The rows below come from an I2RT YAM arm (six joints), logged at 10 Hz.
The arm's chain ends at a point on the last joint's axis. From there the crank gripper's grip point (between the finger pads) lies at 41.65 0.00 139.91 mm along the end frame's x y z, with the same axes.
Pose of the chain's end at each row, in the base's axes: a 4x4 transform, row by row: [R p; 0 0 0 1], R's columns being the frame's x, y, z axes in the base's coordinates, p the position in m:
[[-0.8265 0.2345 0.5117 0.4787], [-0.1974 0.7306 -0.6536 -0.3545], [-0.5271 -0.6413 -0.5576 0.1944], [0 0 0 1]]
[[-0.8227 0.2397 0.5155 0.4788], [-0.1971 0.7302 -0.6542 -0.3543], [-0.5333 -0.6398 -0.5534 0.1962], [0 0 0 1]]
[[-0.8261 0.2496 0.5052 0.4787], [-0.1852 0.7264 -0.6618 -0.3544], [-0.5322 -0.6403 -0.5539 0.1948], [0 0 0 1]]
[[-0.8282 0.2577 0.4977 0.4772], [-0.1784 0.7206 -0.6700 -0.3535], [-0.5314 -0.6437 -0.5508 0.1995], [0 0 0 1]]
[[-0.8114 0.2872 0.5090 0.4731], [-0.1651 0.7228 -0.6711 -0.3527], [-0.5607 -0.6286 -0.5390 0.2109], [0 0 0 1]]
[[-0.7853 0.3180 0.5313 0.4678], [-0.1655 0.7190 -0.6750 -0.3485], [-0.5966 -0.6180 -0.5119 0.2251], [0 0 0 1]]
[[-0.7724 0.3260 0.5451 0.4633], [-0.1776 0.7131 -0.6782 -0.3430], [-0.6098 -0.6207 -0.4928 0.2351], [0 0 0 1]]
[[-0.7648 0.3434 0.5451 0.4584], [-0.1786 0.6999 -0.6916 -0.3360], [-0.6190 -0.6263 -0.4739 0.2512], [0 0 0 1]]
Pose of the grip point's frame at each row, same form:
[[-0.8265 0.2345 0.5117 0.5159], [-0.1974 0.7306 -0.6536 -0.4542], [-0.5271 -0.6413 -0.5576 0.0944], [0 0 0 1]]
[[-0.8227 0.2397 0.5155 0.5167], [-0.1971 0.7302 -0.6542 -0.4540], [-0.5333 -0.6398 -0.5534 0.0966], [0 0 0 1]]
[[-0.8261 0.2496 0.5052 0.5150], [-0.1852 0.7264 -0.6618 -0.4547], [-0.5322 -0.6403 -0.5539 0.0951], [0 0 0 1]]
[[-0.8282 0.2577 0.4977 0.5123], [-0.1784 0.7206 -0.6700 -0.4547], [-0.5314 -0.6437 -0.5508 0.1003], [0 0 0 1]]
[[-0.8114 0.2872 0.5090 0.5105], [-0.1651 0.7228 -0.6711 -0.4535], [-0.5607 -0.6286 -0.5390 0.1121], [0 0 0 1]]
[[-0.7853 0.3180 0.5313 0.5094], [-0.1655 0.7190 -0.6750 -0.4498], [-0.5966 -0.6180 -0.5119 0.1286], [0 0 0 1]]
[[-0.7724 0.3260 0.5451 0.5074], [-0.1776 0.7131 -0.6782 -0.4453], [-0.6098 -0.6207 -0.4928 0.1408], [0 0 0 1]]
[[-0.7648 0.3434 0.5451 0.5028], [-0.1786 0.6999 -0.6916 -0.4402], [-0.6190 -0.6263 -0.4739 0.1591], [0 0 0 1]]

